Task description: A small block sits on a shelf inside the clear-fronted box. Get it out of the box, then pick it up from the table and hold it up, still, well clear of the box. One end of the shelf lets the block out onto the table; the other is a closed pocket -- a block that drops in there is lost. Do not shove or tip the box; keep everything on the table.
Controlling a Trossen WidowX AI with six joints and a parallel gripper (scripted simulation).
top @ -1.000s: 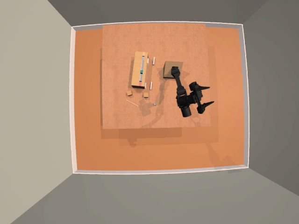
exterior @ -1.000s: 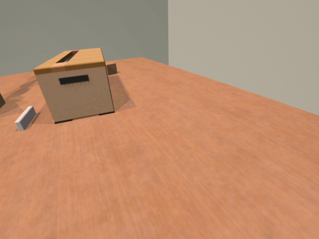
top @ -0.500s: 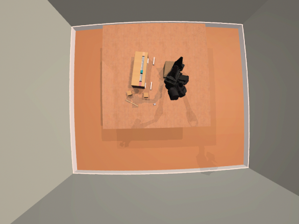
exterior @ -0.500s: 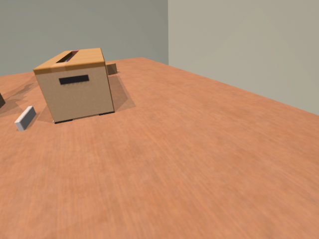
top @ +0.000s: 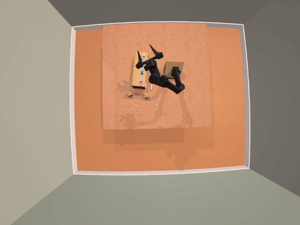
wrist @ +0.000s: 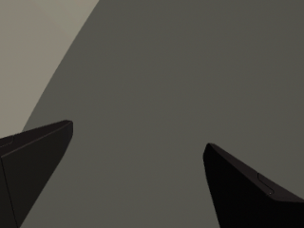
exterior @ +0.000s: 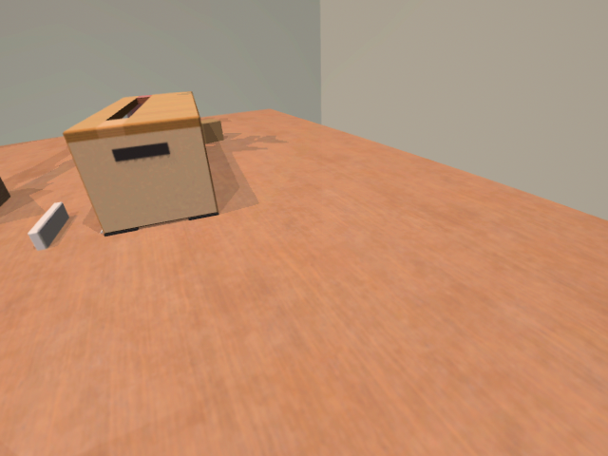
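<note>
My gripper tip is 40 mm short of the teal block, 40 mm to the left of it and 600 mm above it. Also, from my gripper tip: thin stick (160 mm ahead, 300 mm to the left, 680 mm below); then tiny grey cube (110 mm behind, 310 mm to the left, 680 mm below); then tan box (30 mm ahead, 60 mm to the right, 620 mm below).
</note>
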